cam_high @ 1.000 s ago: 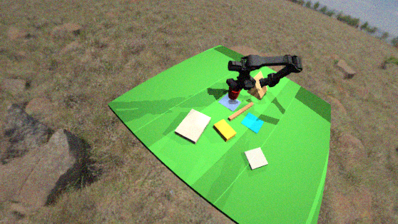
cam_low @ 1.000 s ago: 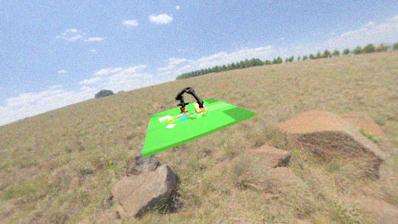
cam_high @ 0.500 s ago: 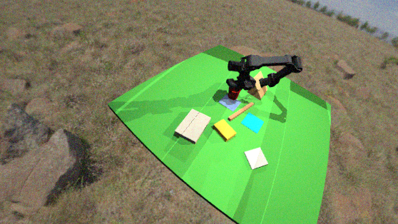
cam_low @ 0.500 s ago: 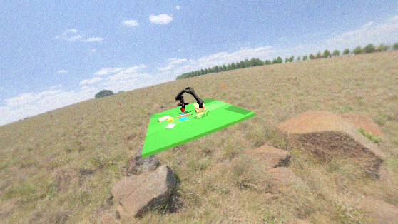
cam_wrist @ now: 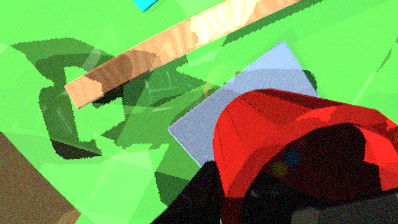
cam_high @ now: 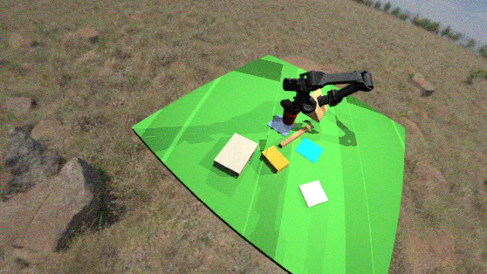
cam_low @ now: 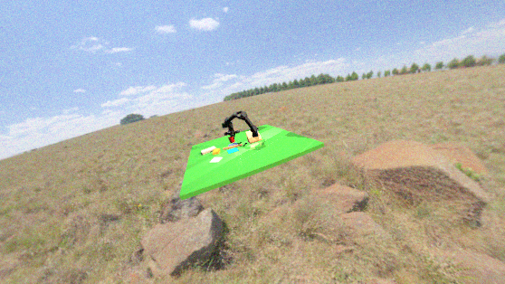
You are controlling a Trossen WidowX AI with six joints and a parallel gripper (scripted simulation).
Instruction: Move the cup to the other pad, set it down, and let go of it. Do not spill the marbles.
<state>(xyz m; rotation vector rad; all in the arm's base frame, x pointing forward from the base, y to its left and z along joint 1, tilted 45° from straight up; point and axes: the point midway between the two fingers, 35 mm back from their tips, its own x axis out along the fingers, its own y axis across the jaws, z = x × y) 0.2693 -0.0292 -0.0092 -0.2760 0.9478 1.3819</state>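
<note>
The bright cyan pad lies 50 mm ahead of my gripper tip, 160 mm to the left of it and 90 mm below it. Round my gripper tip: wooden stick 40 mm ahead, 60 mm to the left, 80 mm below; red cup 30 mm ahead, 20 mm to the right; pale blue pad 30 mm ahead, 40 mm to the right, 90 mm below.
</note>
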